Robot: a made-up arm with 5 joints. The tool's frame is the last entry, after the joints.
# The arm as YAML. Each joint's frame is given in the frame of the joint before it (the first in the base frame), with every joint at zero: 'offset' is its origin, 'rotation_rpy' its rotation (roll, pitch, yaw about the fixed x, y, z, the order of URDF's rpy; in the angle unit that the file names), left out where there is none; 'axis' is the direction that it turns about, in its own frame. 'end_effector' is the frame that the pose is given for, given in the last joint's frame.
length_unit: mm
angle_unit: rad
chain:
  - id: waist
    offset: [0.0, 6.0, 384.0]
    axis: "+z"
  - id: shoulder
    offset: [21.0, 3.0, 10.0]
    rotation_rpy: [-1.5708, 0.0, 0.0]
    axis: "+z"
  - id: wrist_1
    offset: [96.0, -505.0, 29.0]
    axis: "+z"
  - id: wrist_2
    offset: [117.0, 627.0, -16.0]
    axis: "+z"
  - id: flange
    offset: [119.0, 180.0, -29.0]
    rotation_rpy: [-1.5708, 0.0, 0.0]
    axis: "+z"
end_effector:
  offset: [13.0, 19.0, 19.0]
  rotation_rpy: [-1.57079, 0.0, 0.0]
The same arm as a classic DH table. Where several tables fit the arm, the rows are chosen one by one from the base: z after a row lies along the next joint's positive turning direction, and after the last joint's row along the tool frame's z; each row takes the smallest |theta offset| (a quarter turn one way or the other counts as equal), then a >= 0, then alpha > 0; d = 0 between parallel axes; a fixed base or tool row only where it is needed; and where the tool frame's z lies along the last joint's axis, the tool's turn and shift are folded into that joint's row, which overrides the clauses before.
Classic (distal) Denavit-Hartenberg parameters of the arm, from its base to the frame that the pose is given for. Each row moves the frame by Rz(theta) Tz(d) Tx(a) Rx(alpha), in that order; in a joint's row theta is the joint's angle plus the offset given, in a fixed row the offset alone. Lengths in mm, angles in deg.
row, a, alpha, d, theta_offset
base (fixed), 6.0, 0.00, 0.0, 90.00
waist, 21.0, -90.00, 394.0, -90.00
shoulder, 514.0, 0.00, 0.0, -79.24
wrist_1, -637.8, 0.00, 0.0, -21.33
wrist_2, -119.0, 90.00, -13.0, -79.43
flange, -13.0, 90.00, 199.0, 0.00
tool (fixed), 0.0, 0.00, 19.0, 180.00

